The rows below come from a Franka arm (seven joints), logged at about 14 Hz.
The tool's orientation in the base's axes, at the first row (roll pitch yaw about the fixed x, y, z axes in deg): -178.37, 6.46, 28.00
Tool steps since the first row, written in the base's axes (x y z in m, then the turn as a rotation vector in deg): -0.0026, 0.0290, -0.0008, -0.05, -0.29, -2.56; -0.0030, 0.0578, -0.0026, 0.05, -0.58, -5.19; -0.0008, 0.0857, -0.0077, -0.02, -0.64, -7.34; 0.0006, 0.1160, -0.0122, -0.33, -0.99, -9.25; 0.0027, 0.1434, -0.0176, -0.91, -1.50, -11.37
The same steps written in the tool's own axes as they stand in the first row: 0.0113, -0.0268, 0.0003, 0.11, 0.31, 2.56; 0.0246, -0.0524, 0.0013, 0.36, 0.68, 5.17; 0.0401, -0.0759, 0.0054, 0.51, 0.76, 7.31; 0.0560, -0.1019, 0.0088, 0.29, 0.98, 9.25; 0.0712, -0.1250, 0.0132, -0.22, 1.22, 11.44
